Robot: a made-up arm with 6 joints. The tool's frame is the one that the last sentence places.
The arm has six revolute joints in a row. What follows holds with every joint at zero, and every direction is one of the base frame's.
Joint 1 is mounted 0.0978 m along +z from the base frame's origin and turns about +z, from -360 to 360 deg.
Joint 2 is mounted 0.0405 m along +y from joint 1 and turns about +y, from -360 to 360 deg.
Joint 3 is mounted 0.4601 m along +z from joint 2 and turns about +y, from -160 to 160 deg.
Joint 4 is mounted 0.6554 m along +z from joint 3 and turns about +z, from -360 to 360 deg.
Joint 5 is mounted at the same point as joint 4 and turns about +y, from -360 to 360 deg.
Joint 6 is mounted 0.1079 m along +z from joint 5 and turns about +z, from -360 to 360 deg.
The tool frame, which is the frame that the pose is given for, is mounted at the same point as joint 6; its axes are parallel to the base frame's.
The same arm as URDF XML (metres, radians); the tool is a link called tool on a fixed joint. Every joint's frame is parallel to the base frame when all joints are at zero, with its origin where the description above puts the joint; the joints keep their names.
<robot name="arm">
  <joint name="tool_joint" type="fixed">
    <parent link="link6"/>
    <child link="tool"/>
    <origin xyz="0 0 0" rpy="0 0 0"/>
  </joint>
  <joint name="joint 6" type="revolute">
    <parent link="link5"/>
    <child link="link6"/>
    <origin xyz="0 0 0.1079" rpy="0 0 0"/>
    <axis xyz="0 0 1"/>
    <limit lower="-6.2832" upper="6.2832"/>
  </joint>
  <joint name="joint 5" type="revolute">
    <parent link="link4"/>
    <child link="link5"/>
    <origin xyz="0 0 0" rpy="0 0 0"/>
    <axis xyz="0 1 0"/>
    <limit lower="-6.2832" upper="6.2832"/>
  </joint>
  <joint name="joint 4" type="revolute">
    <parent link="link3"/>
    <child link="link4"/>
    <origin xyz="0 0 0.6554" rpy="0 0 0"/>
    <axis xyz="0 0 1"/>
    <limit lower="-6.2832" upper="6.2832"/>
  </joint>
  <joint name="joint 3" type="revolute">
    <parent link="link2"/>
    <child link="link3"/>
    <origin xyz="0 0 0.4601" rpy="0 0 0"/>
    <axis xyz="0 1 0"/>
    <limit lower="-2.7925" upper="2.7925"/>
  </joint>
  <joint name="joint 2" type="revolute">
    <parent link="link1"/>
    <child link="link2"/>
    <origin xyz="0 0.0405 0" rpy="0 0 0"/>
    <axis xyz="0 1 0"/>
    <limit lower="-6.2832" upper="6.2832"/>
  </joint>
  <joint name="joint 1" type="revolute">
    <parent link="base_link"/>
    <child link="link1"/>
    <origin xyz="0 0 0.0978" rpy="0 0 0"/>
    <axis xyz="0 0 1"/>
    <limit lower="-6.2832" upper="6.2832"/>
  </joint>
  <link name="base_link"/>
  <link name="link1"/>
  <link name="link2"/>
  <link name="link3"/>
  <link name="link4"/>
  <link name="link5"/>
  <link name="link6"/>
  <link name="tool"/>
</robot>

